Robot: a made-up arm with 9 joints.
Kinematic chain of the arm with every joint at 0, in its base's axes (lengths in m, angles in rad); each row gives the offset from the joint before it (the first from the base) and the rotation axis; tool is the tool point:
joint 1: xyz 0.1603 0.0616 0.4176 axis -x
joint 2: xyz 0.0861 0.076 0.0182 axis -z
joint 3: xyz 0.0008 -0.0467 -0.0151 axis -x
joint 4: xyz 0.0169 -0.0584 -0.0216 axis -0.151 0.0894 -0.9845
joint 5: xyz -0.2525 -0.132 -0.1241 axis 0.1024 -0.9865 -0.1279
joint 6: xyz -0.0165 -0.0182 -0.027 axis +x
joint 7: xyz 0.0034 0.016 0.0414 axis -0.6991 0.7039 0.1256
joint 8: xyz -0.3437 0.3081 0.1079 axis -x
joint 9: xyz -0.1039 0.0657 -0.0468 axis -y
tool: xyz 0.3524 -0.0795 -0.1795
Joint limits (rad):
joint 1: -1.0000..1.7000
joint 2: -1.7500..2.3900
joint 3: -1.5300..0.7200
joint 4: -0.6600..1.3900
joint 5: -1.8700..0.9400
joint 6: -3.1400..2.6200
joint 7: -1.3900..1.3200
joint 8: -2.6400..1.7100
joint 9: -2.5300..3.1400
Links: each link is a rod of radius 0.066 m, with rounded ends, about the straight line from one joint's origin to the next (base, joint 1, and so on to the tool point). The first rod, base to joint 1, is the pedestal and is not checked.
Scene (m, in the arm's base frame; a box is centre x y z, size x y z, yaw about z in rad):
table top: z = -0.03
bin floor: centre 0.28 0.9 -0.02 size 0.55 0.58 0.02 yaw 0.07
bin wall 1: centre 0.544 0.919 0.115 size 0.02 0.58 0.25 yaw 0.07
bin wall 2: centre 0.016 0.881 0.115 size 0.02 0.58 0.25 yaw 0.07
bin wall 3: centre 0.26 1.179 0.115 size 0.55 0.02 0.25 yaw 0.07
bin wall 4: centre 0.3 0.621 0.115 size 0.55 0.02 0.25 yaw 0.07
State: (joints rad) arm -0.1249 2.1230 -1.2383 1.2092 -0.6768 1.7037 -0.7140 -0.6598 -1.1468
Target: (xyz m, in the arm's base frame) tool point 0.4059 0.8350 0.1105
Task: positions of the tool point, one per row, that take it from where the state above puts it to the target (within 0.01 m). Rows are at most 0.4 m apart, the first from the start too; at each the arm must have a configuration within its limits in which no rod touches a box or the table.
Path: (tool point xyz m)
1: -0.1352 0.6604 0.5666
2: 0.1120 0.8077 0.4980
3: 0.4059 0.8350 0.4925
4: 0.4059 0.8350 0.1105

